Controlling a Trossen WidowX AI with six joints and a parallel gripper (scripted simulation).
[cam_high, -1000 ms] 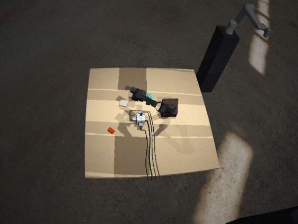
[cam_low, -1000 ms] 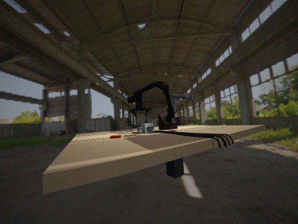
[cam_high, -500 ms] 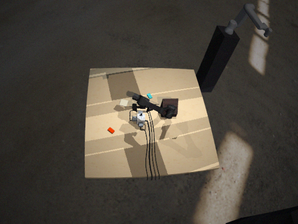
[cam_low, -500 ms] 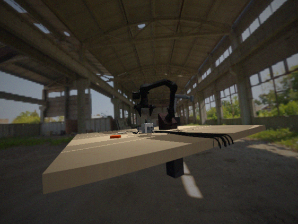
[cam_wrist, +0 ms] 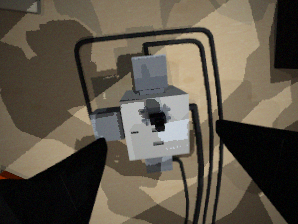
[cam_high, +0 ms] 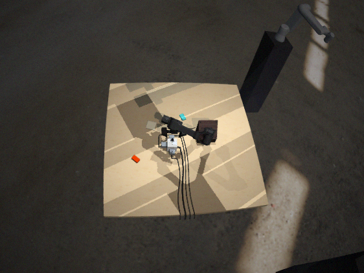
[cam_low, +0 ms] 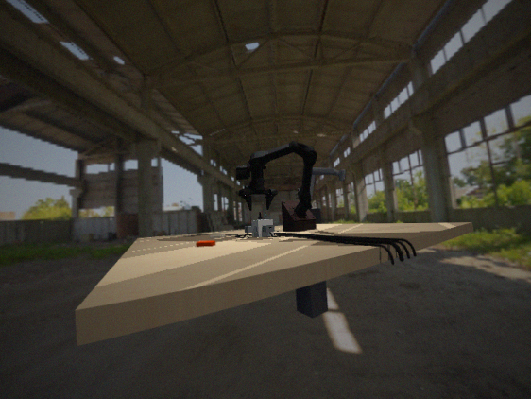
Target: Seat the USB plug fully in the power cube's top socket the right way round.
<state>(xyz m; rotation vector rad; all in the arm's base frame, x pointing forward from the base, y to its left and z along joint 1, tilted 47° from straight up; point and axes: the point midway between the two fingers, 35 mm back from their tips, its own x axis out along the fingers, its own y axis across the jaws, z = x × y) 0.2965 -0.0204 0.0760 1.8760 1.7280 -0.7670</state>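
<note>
Now: gripper tip 30 mm above the black USB plug. From my gripper tip the other things lie so: cyan block (140 mm behind, 270 mm to the right, 120 mm below); orange block (300 mm ahead, 100 mm to the left, 120 mm below); cream block (140 mm ahead, 210 mm to the right, 120 mm below).
</note>
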